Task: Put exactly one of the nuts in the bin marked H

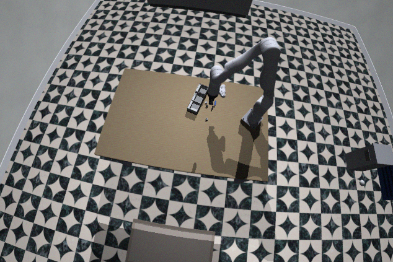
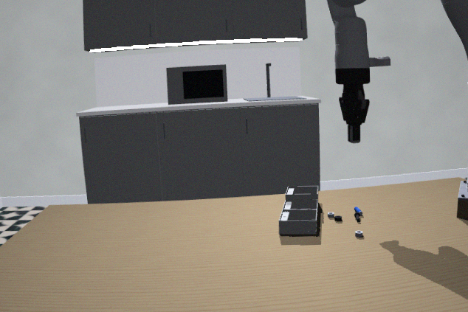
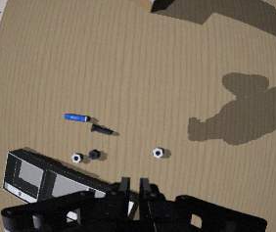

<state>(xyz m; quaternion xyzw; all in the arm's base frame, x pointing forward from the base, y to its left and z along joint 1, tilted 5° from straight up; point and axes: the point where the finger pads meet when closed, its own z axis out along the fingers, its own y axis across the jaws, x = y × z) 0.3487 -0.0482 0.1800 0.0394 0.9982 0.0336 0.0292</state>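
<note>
My gripper is now 200 mm above the bin marked H, 140 mm to the left of it and 80 mm short of it. The rest, counted from my hand: black nut: 220 mm below, 80 mm to the right; then black bolt: 210 mm below, 70 mm to the right, 40 mm behind.
</note>
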